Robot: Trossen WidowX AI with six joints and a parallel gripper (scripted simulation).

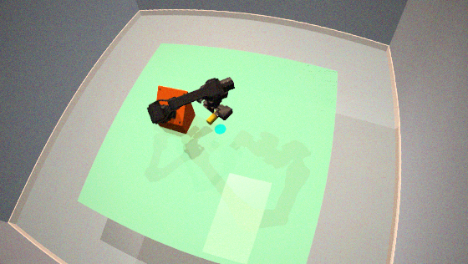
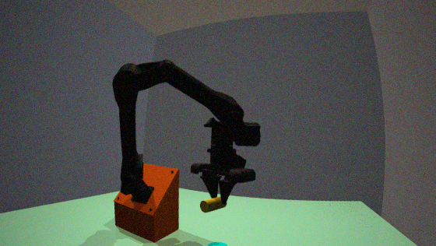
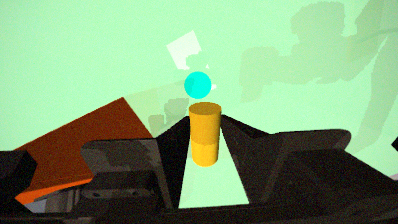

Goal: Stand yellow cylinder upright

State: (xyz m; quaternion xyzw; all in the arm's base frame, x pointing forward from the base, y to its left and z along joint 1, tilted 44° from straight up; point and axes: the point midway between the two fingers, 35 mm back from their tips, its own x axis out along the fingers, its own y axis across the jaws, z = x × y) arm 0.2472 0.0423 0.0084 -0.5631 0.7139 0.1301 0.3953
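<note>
Now: the cyan circle 140 mm below my gripper tip and 10 mm to the left of it. The rest, counted from my gripper tip: yellow tall cylinder: 20 mm to the right, 10 mm behind.
</note>
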